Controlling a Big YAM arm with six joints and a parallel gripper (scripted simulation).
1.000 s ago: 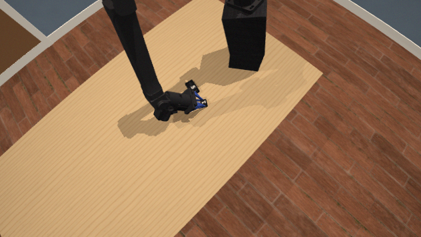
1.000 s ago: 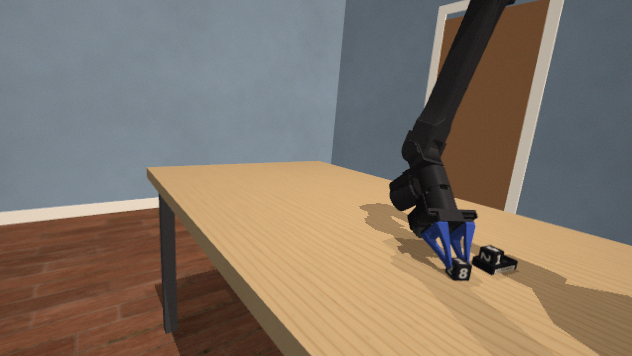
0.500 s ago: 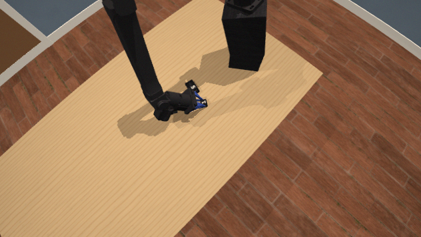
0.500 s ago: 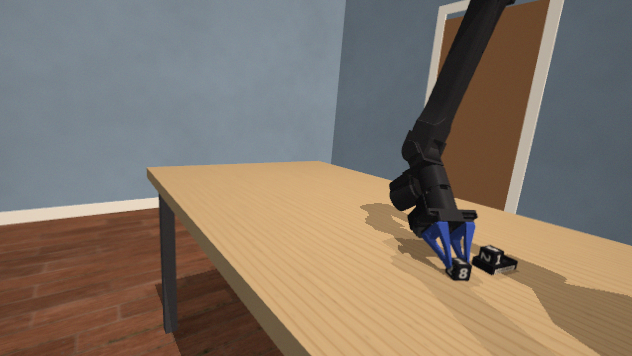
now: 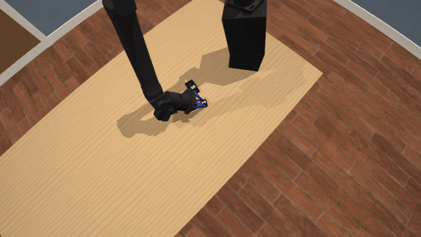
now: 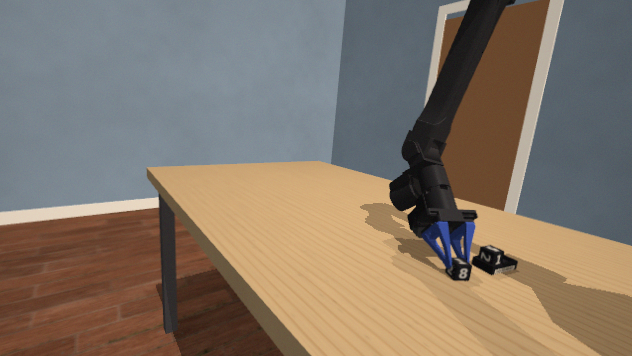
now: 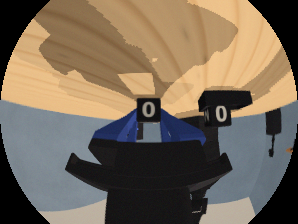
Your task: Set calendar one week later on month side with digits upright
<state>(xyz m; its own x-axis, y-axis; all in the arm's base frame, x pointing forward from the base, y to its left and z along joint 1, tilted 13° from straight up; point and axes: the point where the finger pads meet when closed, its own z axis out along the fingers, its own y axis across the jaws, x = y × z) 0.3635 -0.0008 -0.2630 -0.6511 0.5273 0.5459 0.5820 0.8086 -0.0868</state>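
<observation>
My gripper is now 1 cm past the black date cube and 1 cm above it. Also, from my hand: black tray (4 cm behind, 10 cm to the right, 1 cm below); black cube (3 cm behind, 8 cm to the right).
</observation>
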